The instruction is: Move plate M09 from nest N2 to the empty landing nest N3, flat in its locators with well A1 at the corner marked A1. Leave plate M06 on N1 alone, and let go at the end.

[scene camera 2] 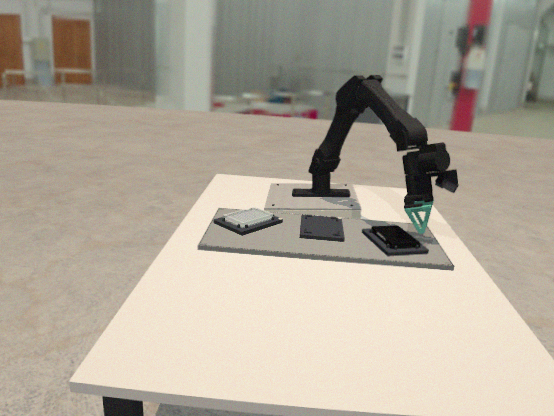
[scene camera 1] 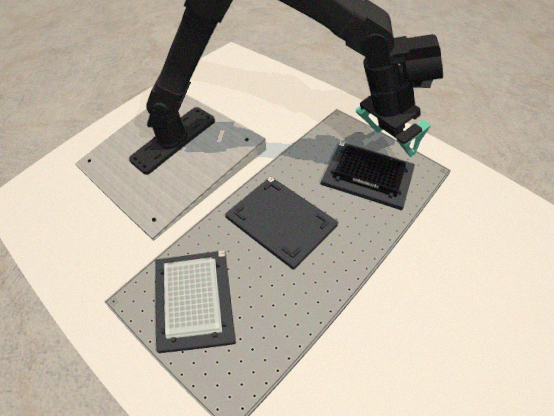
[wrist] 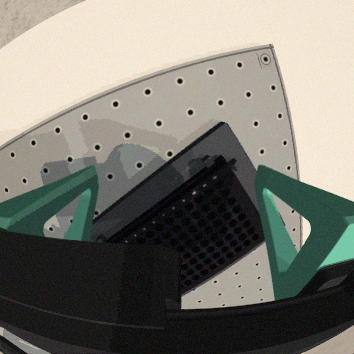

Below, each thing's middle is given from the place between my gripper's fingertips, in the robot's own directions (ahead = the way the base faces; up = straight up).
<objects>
Now: the black well plate (scene camera 1: pixel 367 169) 70 mm to the right of my hand, 30 mm below it and 10 mm behind it. The rest, counted from my hand: clear well plate (scene camera 1: pixel 192 308) 480 mm to the right, 70 mm behind, 30 mm below; dark nest (scene camera 1: pixel 284 223) 270 mm to the right, 70 mm behind, 40 mm below.
</objects>
